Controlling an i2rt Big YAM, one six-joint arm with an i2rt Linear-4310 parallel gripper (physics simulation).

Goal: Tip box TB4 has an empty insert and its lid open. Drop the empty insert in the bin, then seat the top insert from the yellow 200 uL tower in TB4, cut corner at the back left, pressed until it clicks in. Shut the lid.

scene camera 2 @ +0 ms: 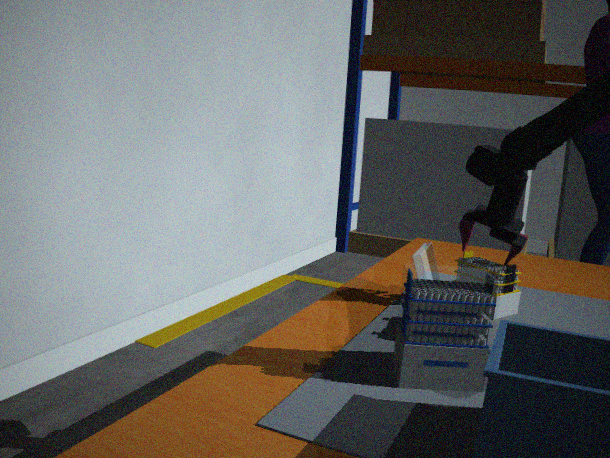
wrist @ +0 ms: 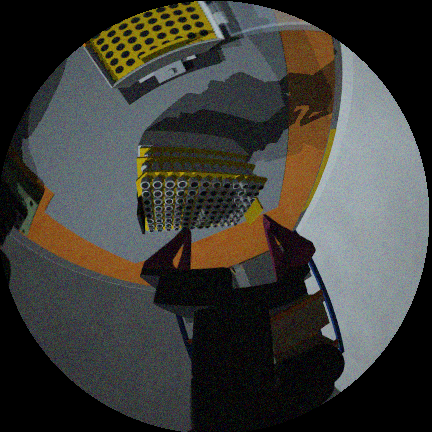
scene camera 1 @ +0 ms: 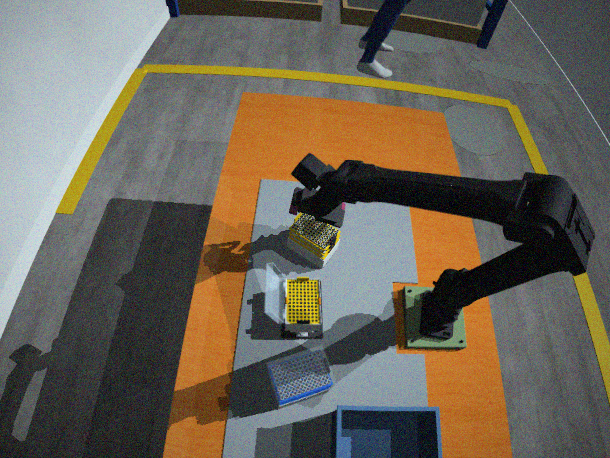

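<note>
Tip box TB4 (scene camera 1: 304,330) stands on the grey mat, its clear lid (scene camera 1: 273,295) (scene camera 2: 424,262) open and upright on the left in scene view 1. A yellow insert (scene camera 1: 303,300) (wrist: 155,32) with open holes and no tips sits in it. The yellow tower (scene camera 1: 314,237) (scene camera 2: 487,267) (wrist: 200,200) stands behind TB4, turned at an angle, its stacked inserts full of tips. My gripper (scene camera 1: 318,211) (scene camera 2: 486,260) (wrist: 225,223) is open and empty, fingers pointing down close above the tower's far part. The fingertips are hard to make out in scene view 1. The top insert's cut corner is unclear.
The blue bin (scene camera 1: 387,409) (scene camera 2: 555,383) stands at the near right. A blue tip tower (scene camera 1: 300,377) (scene camera 2: 447,315) stands between TB4 and the near mat edge. The arm's green base plate (scene camera 1: 457,340) is at the right. A person (scene camera 1: 382,30) stands beyond the table.
</note>
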